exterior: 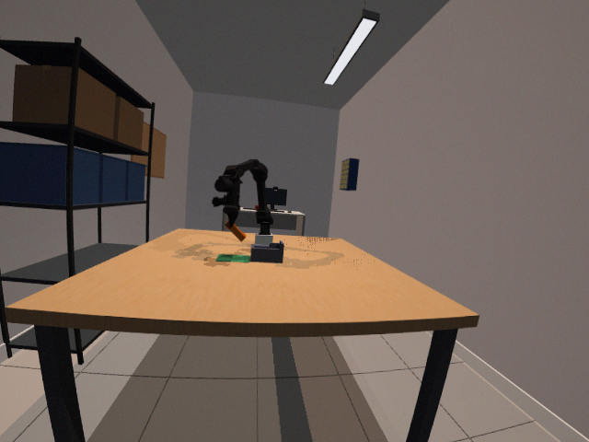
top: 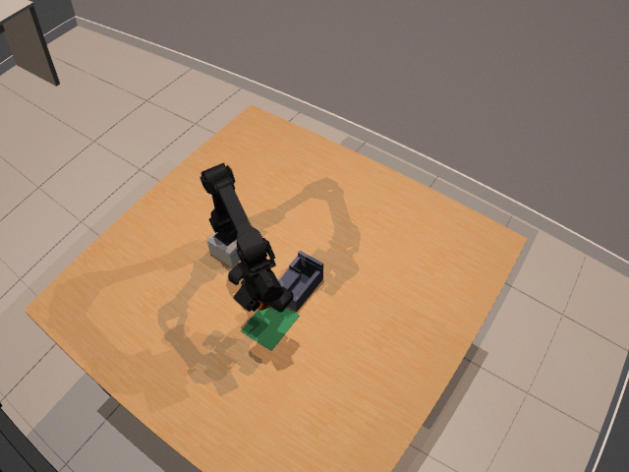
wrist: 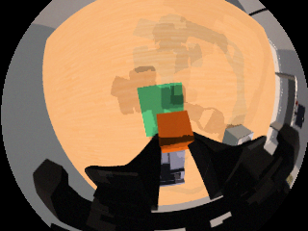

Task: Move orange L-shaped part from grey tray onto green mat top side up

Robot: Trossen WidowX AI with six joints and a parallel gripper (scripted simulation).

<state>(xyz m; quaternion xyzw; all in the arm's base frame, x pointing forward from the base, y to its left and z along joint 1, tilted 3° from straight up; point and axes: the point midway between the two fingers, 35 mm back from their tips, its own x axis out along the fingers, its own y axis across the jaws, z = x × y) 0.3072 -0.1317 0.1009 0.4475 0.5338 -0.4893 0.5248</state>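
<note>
The green mat lies 2 cm to the left of my gripper tip and 17 cm below it. Also, from my gripper tip: orange L-shaped part: 2 cm behind, 3 cm to the left, 3 cm below.
</note>
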